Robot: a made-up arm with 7 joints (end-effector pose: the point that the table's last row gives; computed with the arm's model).
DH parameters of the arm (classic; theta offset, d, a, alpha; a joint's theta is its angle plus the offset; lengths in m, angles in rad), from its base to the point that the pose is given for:
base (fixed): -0.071 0 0 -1.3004
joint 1: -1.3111 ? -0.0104 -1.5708
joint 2: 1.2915 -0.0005 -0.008 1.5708
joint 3: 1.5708 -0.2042 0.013 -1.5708
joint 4: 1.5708 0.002 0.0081 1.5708
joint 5: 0 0.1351 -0.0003 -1.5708
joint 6: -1.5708 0 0.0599 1.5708
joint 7: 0 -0.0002 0 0
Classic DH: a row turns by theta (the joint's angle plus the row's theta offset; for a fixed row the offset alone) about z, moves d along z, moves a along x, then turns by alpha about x.
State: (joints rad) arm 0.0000 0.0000 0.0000 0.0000 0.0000 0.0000 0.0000
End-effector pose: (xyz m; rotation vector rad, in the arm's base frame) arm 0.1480 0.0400 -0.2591 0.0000 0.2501 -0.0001
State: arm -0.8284 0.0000 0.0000 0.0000 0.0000 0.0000 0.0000
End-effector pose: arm 0.2910 -0.0216 -0.0741 -0.0281 -0.5473 -0.2236
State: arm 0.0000 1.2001 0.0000 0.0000 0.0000 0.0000 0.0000
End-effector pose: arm 0.1838 0.2314 -0.1190 1.1936 0.2191 -0.1501
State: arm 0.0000 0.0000 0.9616 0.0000 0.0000 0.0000 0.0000
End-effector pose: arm 0.0602 0.2097 -0.2367 0.1202 0.2304 0.9563
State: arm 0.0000 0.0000 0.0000 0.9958 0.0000 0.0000 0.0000
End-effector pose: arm 0.0157 0.0400 -0.3904 0.0001 1.2459 -0.0001
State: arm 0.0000 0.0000 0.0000 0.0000 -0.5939 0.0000 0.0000
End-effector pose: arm 0.1480 0.0400 -0.2591 -0.5907 0.2427 0.0741
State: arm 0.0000 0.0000 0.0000 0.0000 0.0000 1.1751 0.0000
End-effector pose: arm 0.0985 0.0400 -0.3034 0.0001 1.4252 -0.0001
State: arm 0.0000 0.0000 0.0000 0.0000 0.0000 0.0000 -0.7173
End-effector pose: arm 0.1480 0.0400 -0.2591 -0.0896 0.2392 -0.7136
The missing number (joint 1, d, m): 0.0282
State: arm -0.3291 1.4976 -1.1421 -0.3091 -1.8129 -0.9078 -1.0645
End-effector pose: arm 0.1456 0.1762 -0.1460 -0.5394 -0.0407 -1.1085
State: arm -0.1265 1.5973 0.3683 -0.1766 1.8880 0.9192 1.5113
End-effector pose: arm 0.1715 0.1892 0.0975 -1.1897 1.6454 -0.7891
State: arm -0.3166 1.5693 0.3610 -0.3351 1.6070 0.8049 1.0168
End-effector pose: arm 0.1627 0.1701 0.1186 -1.6446 1.5406 -1.4147
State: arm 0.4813 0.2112 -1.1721 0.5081 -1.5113 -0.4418 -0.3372
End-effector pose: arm -0.1387 -0.0438 -0.3113 -1.2030 1.1907 -0.0170
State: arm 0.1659 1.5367 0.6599 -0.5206 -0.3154 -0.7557 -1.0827
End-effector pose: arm 0.1395 0.1274 0.0567 1.7724 -0.4255 -1.5342
